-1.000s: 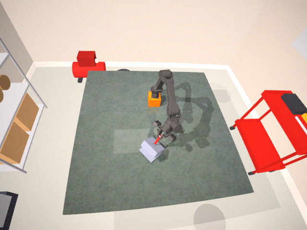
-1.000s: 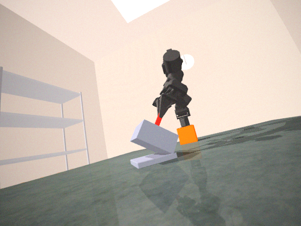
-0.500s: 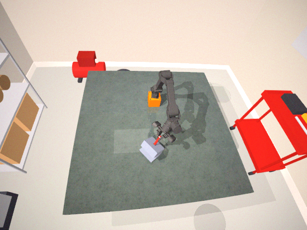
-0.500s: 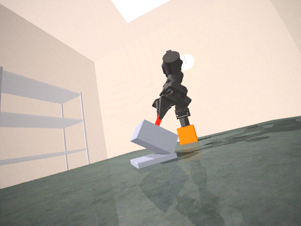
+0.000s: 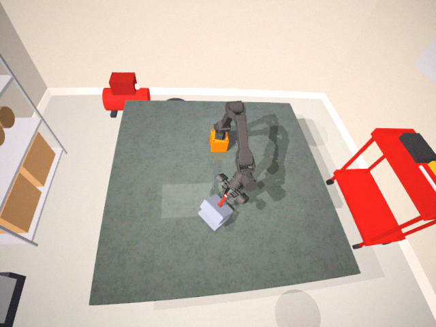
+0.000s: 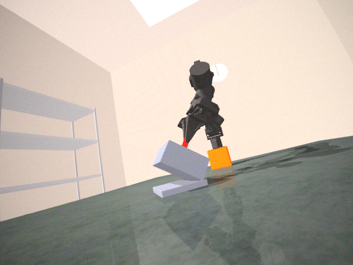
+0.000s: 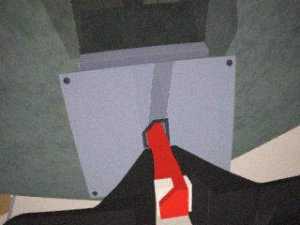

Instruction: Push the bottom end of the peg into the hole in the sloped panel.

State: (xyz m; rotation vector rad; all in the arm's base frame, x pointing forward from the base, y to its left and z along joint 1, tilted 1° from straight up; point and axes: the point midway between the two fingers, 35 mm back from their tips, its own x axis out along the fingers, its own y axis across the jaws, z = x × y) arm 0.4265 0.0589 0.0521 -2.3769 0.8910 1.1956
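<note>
Now: the grey sloped panel 30 mm ahead of my gripper tip, 20 mm to the right of it and 50 mm below it. The rest, counted from my gripper tip: red peg 10 mm behind, 10 mm to the left, 20 mm above.
</note>
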